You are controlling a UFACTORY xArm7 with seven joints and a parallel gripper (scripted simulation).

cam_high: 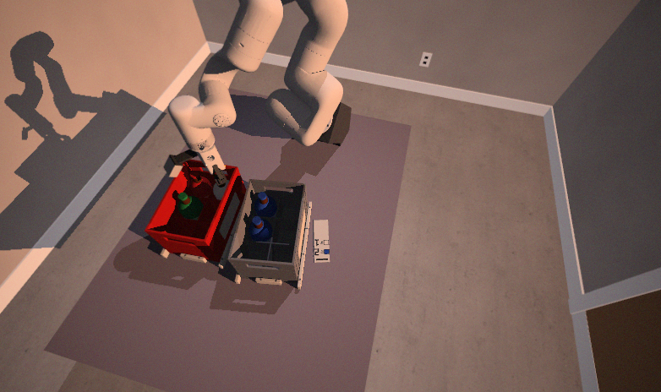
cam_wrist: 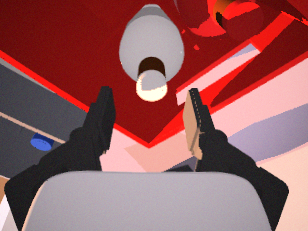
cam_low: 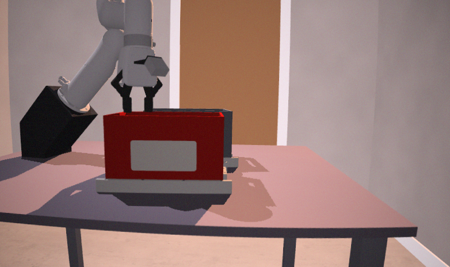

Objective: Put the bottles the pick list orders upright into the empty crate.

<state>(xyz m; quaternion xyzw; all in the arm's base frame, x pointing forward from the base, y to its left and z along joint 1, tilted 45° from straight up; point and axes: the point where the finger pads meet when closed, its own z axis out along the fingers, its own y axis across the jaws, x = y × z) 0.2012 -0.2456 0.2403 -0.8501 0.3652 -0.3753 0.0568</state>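
Now: hand 110 mm above the white bottle. The rest, counted from my hand: red bottle: 110 mm below, 90 mm to the right, 10 mm behind; red crate: 110 mm below, 80 mm ahead, 50 mm to the right; green bottle: 110 mm below, 100 mm to the right, 70 mm ahead.
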